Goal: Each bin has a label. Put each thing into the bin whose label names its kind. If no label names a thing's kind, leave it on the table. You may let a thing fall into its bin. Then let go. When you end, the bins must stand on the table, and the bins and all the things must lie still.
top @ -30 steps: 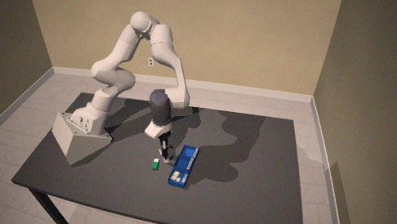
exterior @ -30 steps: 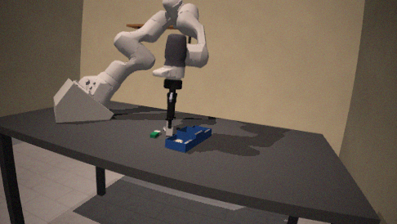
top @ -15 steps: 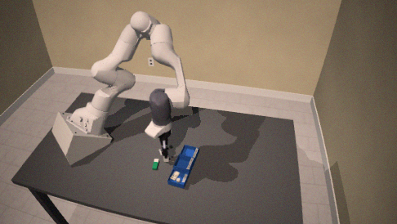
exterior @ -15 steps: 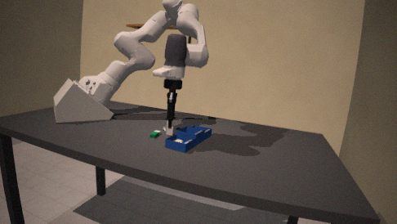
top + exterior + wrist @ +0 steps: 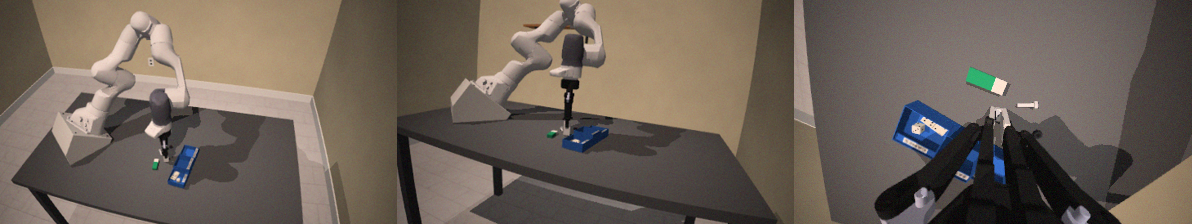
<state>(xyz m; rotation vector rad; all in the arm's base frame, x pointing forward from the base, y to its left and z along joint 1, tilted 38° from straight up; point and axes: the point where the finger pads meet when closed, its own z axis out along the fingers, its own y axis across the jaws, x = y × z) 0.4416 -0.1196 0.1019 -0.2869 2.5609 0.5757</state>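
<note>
My hand is 5 cm past the eraser, 4 cm to the left of it and 3 cm above it. The rest, counted from my hand: white bolt: 5 cm behind, 4 cm to the left, 3 cm below; dark round thing: 10 cm to the left, 3 cm below; pale grey piece: 3 cm below.
</note>
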